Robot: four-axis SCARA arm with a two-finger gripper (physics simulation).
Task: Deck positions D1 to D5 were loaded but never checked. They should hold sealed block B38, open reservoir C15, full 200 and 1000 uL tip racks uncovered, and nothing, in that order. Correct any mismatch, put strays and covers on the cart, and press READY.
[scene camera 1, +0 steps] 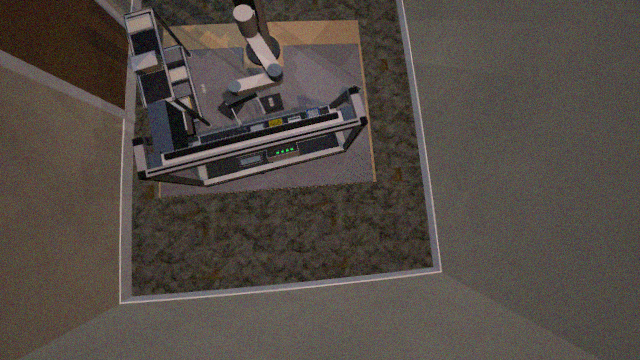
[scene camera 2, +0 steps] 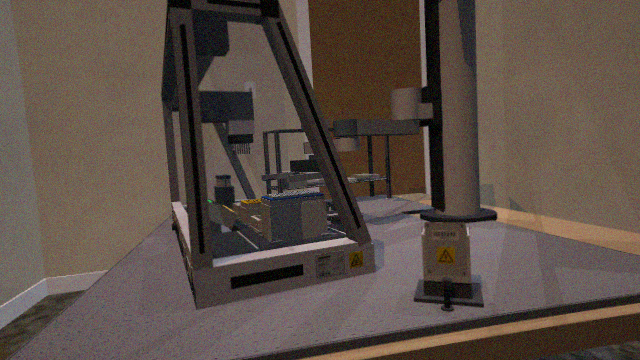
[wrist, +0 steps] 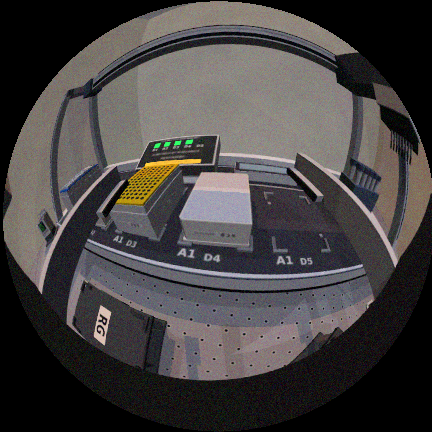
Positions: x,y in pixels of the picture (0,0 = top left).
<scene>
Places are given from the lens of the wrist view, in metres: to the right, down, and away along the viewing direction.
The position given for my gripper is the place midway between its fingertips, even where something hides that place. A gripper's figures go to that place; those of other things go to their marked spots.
my gripper [wrist: 205,160]: -0.01, -0.04, 0.10
sloped frame struts [wrist: 387,210]: 0.38, -0.01, 0.12
</scene>
